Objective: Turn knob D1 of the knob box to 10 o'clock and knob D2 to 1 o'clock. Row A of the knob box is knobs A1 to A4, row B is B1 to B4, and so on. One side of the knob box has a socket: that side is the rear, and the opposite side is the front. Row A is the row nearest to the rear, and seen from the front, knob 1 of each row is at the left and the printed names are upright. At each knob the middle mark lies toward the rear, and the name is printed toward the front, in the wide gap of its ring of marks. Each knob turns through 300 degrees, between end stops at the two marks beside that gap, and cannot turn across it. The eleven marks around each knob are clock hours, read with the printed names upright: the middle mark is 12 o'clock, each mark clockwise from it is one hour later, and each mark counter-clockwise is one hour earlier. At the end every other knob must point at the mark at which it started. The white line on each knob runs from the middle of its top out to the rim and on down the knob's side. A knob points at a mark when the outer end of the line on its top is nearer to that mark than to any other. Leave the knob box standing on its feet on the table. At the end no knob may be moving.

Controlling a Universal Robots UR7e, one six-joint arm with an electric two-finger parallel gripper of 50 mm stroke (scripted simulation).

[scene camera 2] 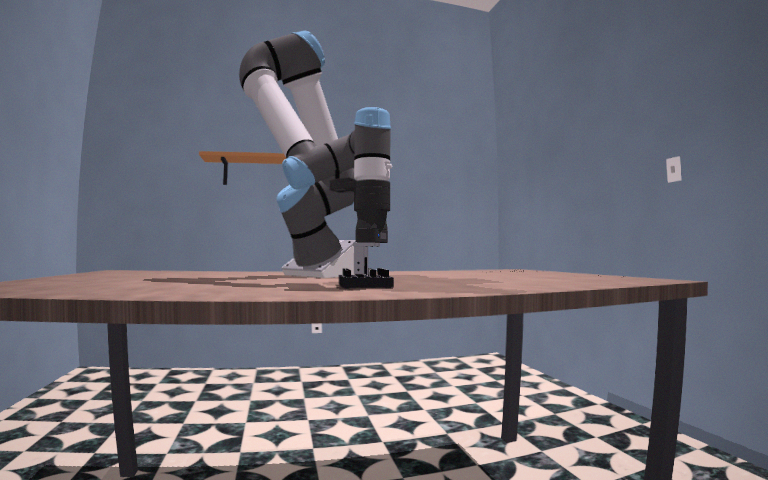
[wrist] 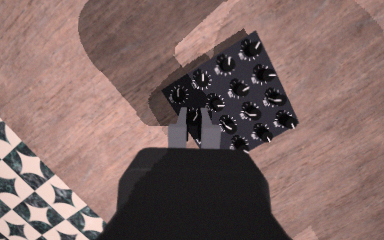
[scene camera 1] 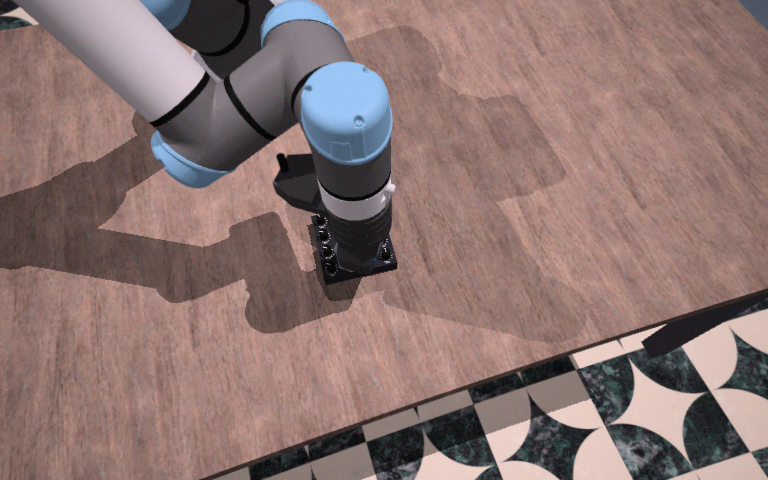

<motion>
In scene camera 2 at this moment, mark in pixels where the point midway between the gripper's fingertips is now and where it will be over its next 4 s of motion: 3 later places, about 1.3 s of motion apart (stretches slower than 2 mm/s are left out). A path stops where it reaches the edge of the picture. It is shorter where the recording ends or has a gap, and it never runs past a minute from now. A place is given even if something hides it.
My gripper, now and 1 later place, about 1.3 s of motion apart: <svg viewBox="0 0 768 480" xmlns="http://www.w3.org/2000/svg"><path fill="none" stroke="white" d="M361 273L361 245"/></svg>
</motion>
